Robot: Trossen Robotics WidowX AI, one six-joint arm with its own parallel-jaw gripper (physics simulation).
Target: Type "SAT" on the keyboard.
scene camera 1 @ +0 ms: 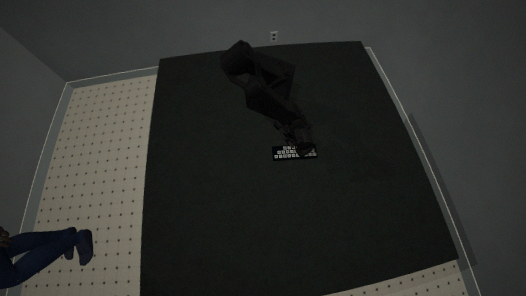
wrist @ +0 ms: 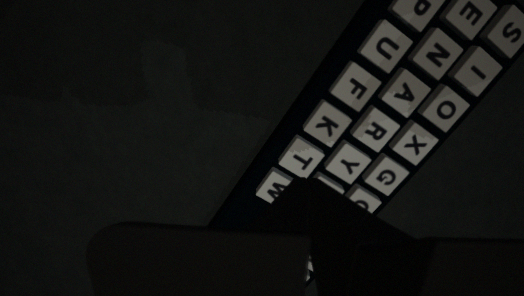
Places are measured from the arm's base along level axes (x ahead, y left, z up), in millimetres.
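Pixels of known places: gripper, fingertip midpoint: [scene camera 1: 289, 145] [wrist: 304, 189]; arm's base at its link origin: [scene camera 1: 280, 72].
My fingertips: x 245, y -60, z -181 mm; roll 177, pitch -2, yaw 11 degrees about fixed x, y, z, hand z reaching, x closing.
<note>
Ahead of a thing's pixels: the offset from my fingertips to its top centre. Level surfaces: height alone.
The black keyboard {27 mm ahead, 17 mm left, 24 mm down} [scene camera 1: 278, 148] [wrist: 292, 122] with pale letter keys lies on the dark table, slanting across the wrist view. The S key {68 mm ahead, 73 mm left, 24 mm down} [wrist: 511, 32] is at the upper right, cut by the view's edge. The A key {35 mm ahead, 39 mm left, 24 mm down} [wrist: 405, 93] is in the middle row, and the T key {1 mm ahead, 1 mm left, 24 mm down} [wrist: 301, 157] is just above the fingertips in the picture. My gripper [scene camera 1: 304, 150] [wrist: 304, 189] is shut and empty, over the keyboard. In the wrist view its tips overlap the lower edge of T, the W key {5 mm back, 17 mm right, 24 mm down} [wrist: 274, 186] and a mostly hidden key. Whether they touch any key cannot be told.
The large dark table {42 mm down} [scene camera 1: 225, 210] extends around the keyboard. The arm [scene camera 1: 270, 92] reaches in from the table's back. A power outlet [scene camera 1: 273, 36] is on the back wall. A person's legs in blue [scene camera 1: 42, 250] show at the lower left, over the dotted floor [scene camera 1: 95, 150].
</note>
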